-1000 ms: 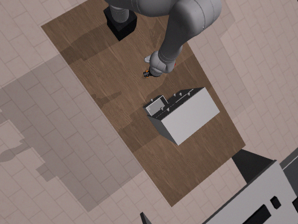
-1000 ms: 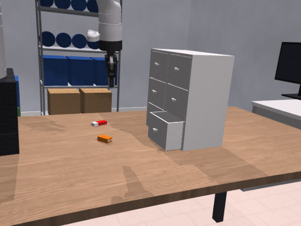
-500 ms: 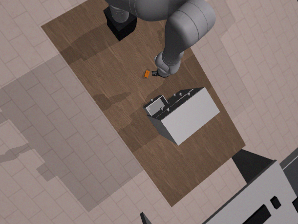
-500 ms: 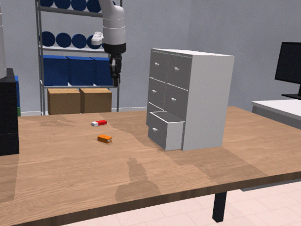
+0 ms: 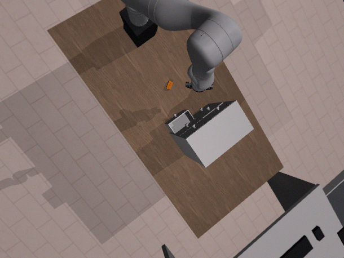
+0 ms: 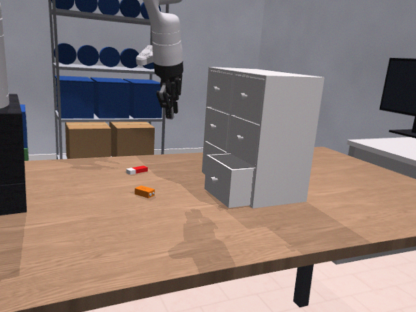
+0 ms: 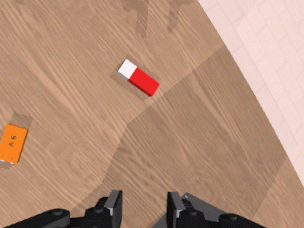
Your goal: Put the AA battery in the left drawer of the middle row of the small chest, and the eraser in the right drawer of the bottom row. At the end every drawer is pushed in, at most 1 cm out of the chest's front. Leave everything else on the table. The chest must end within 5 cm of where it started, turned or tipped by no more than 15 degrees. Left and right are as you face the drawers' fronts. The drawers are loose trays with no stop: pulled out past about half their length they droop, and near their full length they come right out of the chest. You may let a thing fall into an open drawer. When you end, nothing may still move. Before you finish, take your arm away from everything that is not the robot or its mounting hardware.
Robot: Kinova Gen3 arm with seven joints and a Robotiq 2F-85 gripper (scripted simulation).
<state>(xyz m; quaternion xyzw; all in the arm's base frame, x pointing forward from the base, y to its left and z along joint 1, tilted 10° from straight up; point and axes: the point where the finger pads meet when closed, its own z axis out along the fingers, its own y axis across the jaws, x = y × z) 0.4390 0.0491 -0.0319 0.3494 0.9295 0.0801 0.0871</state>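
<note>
Right now the eraser is 60 mm behind my hand, 130 mm to the left of it and 210 mm below it. The rest, counted from my hand: AA battery (210 mm ahead, 30 mm to the right, 90 mm below); then orange battery (90 mm behind, 70 mm to the right, 210 mm below).
</note>
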